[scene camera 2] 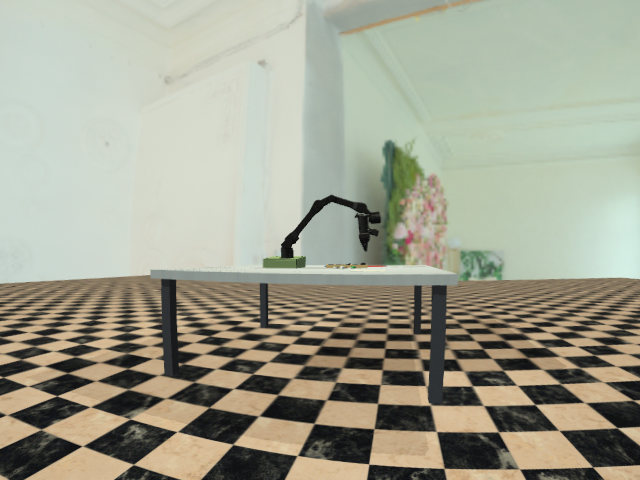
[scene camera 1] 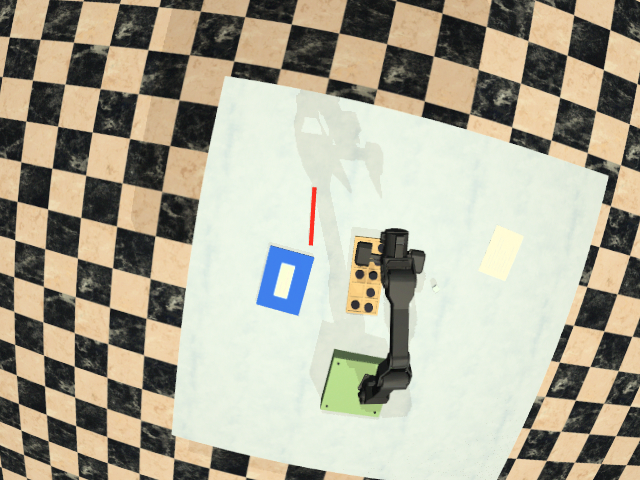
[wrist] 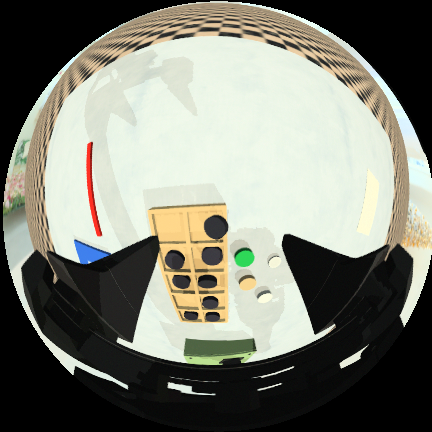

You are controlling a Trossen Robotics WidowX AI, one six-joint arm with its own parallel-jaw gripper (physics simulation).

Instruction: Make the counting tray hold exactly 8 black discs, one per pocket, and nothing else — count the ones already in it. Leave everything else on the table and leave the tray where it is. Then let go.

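The counting tray has two columns of five pockets. In the wrist view, a black disc is at the top right pocket, overlapping the right rim, and looks raised. The second and third rows hold black discs in both pockets. The fourth row has one disc at right; the fifth has discs in both. The top left and fourth left pockets are bare. My gripper is open and empty, above the tray's right side.
Right of the tray lie a green disc, a tan disc and two white discs. A small white piece, cream sheet, red bar and blue frame lie on the table. The arm stands on a green base.
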